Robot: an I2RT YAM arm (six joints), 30 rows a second.
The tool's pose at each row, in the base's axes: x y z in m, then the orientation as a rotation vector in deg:
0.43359, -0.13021, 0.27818, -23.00, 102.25, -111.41
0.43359, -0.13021, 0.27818, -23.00, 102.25, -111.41
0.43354, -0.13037, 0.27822, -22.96, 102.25, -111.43
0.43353, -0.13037, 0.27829, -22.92, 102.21, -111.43
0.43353, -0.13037, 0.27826, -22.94, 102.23, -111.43
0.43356, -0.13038, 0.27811, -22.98, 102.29, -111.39
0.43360, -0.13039, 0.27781, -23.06, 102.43, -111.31
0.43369, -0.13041, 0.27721, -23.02, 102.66, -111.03
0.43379, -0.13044, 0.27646, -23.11, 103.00, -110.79
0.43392, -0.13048, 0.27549, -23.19, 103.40, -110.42
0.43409, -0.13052, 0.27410, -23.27, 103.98, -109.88
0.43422, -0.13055, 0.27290, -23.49, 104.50, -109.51
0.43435, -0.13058, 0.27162, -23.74, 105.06, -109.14
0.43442, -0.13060, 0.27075, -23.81, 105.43, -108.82
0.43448, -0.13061, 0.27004, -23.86, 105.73, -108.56
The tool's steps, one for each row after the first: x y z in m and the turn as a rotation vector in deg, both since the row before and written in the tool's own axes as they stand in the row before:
0.00000, 0.00000, 0.00000, 0.00, 0.00, 0.00
0.00012, -0.00004, 0.00012, 0.02, 0.03, 0.01
0.00000, -0.00007, 0.00000, 0.03, 0.00, 0.03
0.00000, 0.00003, 0.00000, -0.02, 0.00, -0.02
-0.00001, 0.00015, 0.00001, -0.06, -0.01, -0.02
0.00000, 0.00030, 0.00000, -0.13, 0.00, -0.04
-0.00001, 0.00061, 0.00000, -0.24, 0.00, 0.12
0.00000, 0.00076, 0.00000, -0.31, 0.02, -0.01
0.00001, 0.00098, 0.00000, -0.40, 0.00, 0.06
0.00002, 0.00140, -0.00001, -0.57, 0.01, 0.11
0.00003, 0.00121, -0.00001, -0.49, 0.01, -0.06
0.00003, 0.00129, 0.00000, -0.52, 0.02, -0.09
0.00004, 0.00087, 0.00000, -0.36, 0.01, 0.04
0.00002, 0.00071, 0.00000, -0.29, 0.01, 0.03

